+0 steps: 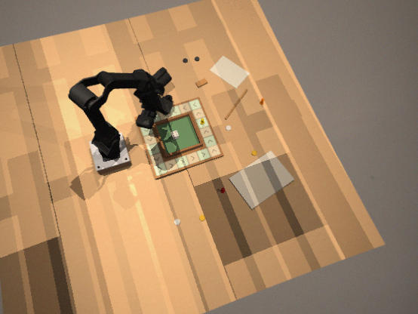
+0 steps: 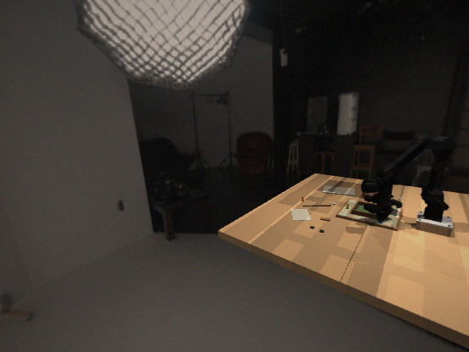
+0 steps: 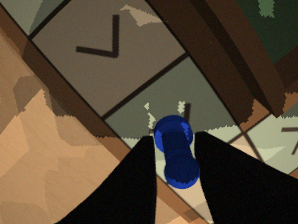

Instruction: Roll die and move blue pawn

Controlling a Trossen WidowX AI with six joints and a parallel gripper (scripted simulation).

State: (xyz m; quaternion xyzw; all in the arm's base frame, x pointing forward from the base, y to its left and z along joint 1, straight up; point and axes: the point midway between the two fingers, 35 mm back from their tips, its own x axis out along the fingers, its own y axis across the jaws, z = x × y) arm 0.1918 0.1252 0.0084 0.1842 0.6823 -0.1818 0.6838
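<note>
My gripper tip is 11 cm to the left of the die and 6 cm short of it. The rest, counted from my gripper tip: blue pawn (1 cm above); then green tray (11 cm to the right, 8 cm ahead, 1 cm below); then yellow pawn (19 cm ahead, 8 cm to the right, 1 cm above).
</note>
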